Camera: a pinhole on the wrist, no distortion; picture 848 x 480 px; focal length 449.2 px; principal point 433.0 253.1 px. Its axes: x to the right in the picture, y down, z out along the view. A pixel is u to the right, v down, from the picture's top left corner.
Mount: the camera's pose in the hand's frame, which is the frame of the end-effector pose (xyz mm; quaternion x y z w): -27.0 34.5 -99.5 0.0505 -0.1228 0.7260 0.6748
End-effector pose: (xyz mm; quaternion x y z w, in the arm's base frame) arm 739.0 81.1 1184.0 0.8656 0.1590 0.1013 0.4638
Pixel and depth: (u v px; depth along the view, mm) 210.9 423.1 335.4
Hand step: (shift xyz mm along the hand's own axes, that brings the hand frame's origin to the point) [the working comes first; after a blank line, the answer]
In the camera's frame: -165.8 126.9 335.4

-170.0 -216.1 170.5
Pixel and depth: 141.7 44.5 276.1
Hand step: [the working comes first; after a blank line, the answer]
In the camera's frame: -179.0 -128.2 276.1

89.8 -199.2 138.2
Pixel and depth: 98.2 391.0 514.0
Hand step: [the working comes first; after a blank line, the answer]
In the camera's frame: -383.1 157.8 514.0

-198.8 -472.1 287.4
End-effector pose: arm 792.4 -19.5 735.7 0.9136 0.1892 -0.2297 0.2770
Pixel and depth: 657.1 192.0 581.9
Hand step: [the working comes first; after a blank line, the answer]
In the camera's frame: 290.3 -79.1 581.9

-26.7 176.6 540.0
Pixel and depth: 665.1 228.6 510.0
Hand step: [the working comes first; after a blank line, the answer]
In the camera's frame: 263.5 -27.8 510.0

-68.7 165.4 458.6
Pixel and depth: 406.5 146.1 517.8
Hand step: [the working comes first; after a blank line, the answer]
In the camera's frame: -30.5 -123.3 517.8

50.1 -115.4 406.3
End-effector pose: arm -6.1 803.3 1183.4 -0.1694 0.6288 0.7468 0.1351
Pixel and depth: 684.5 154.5 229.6
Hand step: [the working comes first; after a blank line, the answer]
In the camera's frame: 128.5 -50.4 229.6

-9.0 105.3 158.3
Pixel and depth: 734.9 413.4 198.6
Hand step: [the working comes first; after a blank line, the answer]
In the camera's frame: 133.5 70.9 198.6

-126.9 110.5 116.2
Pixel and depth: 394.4 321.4 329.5
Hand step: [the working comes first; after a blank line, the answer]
In the camera's frame: -28.3 50.1 329.5

-104.8 -77.1 206.1
